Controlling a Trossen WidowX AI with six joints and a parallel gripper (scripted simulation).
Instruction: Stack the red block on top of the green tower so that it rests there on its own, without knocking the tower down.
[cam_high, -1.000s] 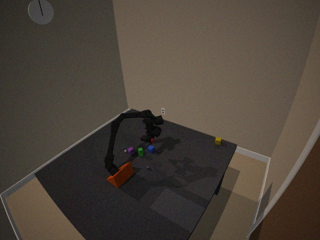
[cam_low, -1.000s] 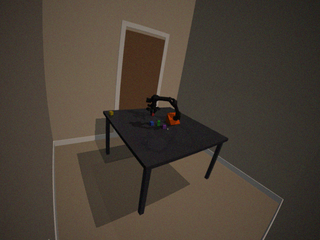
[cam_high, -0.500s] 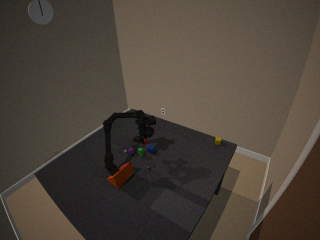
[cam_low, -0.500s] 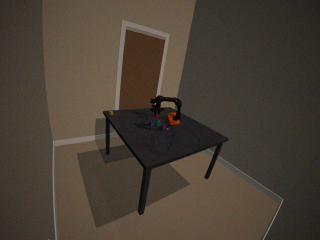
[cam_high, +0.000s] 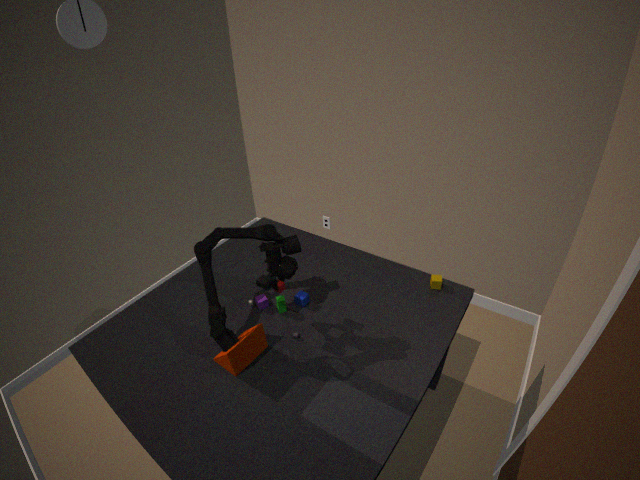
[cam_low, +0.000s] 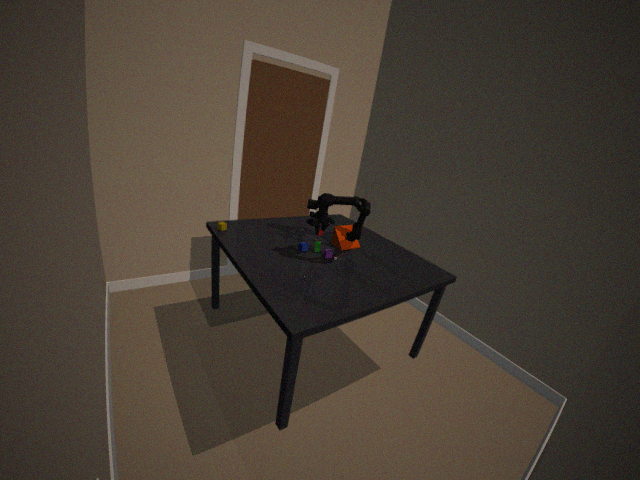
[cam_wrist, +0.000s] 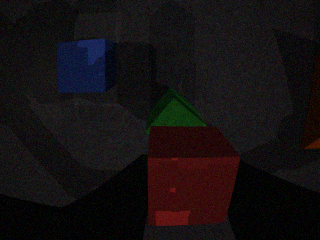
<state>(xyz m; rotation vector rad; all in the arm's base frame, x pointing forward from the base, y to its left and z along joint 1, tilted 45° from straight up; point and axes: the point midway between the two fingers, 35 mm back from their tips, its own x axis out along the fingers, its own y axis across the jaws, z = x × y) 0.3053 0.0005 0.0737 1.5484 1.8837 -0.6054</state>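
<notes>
Now: the blue block 100 mm below my gripper tip, 90 mm ahead of it and 30 mm to the right of it. Round my gripper tip: red block 10 mm above; purple block 100 mm below, 90 mm to the left, 40 mm behind; yellow block 540 mm ahead, 430 mm to the right, 100 mm below.
</notes>
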